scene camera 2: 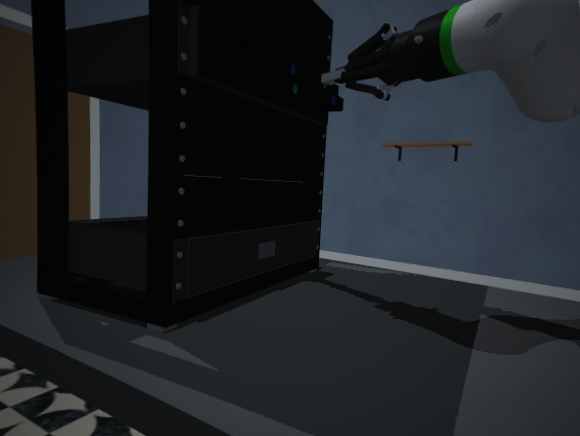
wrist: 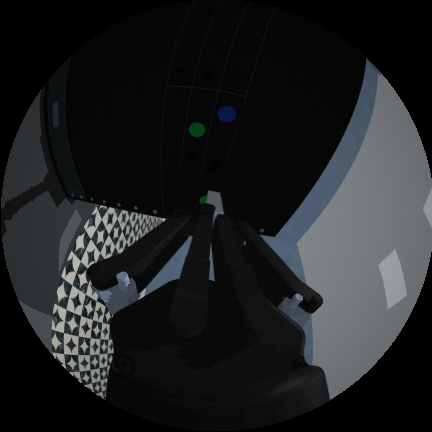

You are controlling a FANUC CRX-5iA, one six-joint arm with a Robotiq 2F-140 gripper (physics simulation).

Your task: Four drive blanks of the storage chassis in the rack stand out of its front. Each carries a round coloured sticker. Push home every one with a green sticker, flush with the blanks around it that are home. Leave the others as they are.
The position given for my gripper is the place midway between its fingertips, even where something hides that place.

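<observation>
A rack unit (scene camera 2: 234,96) is visible, and the wrist view shows the unit (wrist: 250,108) as well. My gripper (scene camera 2: 326,79) is also visible; the wrist view likewise includes the gripper (wrist: 211,200).
</observation>
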